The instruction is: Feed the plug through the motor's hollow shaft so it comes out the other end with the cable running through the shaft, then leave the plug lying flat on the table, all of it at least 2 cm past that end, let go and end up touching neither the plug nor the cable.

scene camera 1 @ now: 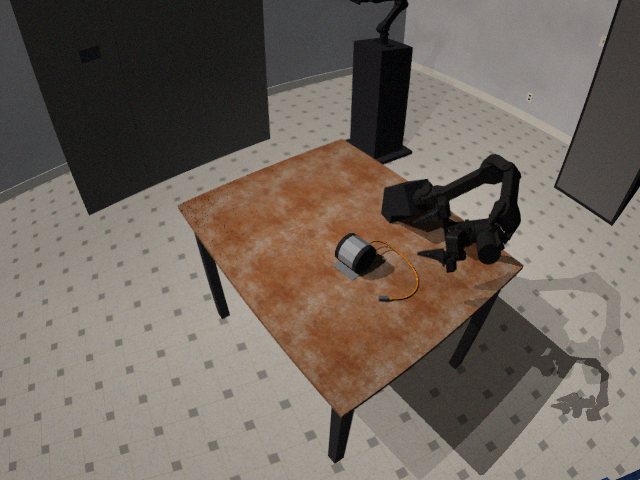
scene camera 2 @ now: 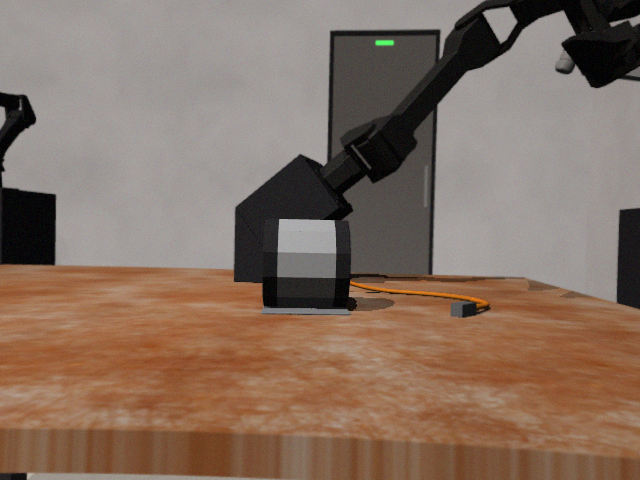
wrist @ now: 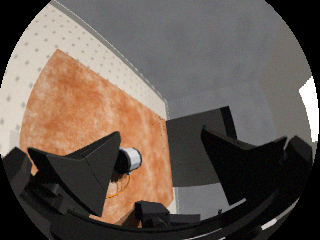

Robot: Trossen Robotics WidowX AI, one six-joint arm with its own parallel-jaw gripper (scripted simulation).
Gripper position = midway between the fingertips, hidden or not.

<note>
In view: the gripper (scene camera 1: 414, 238).
The gripper shows as well in the wrist view (wrist: 161, 134).
</note>
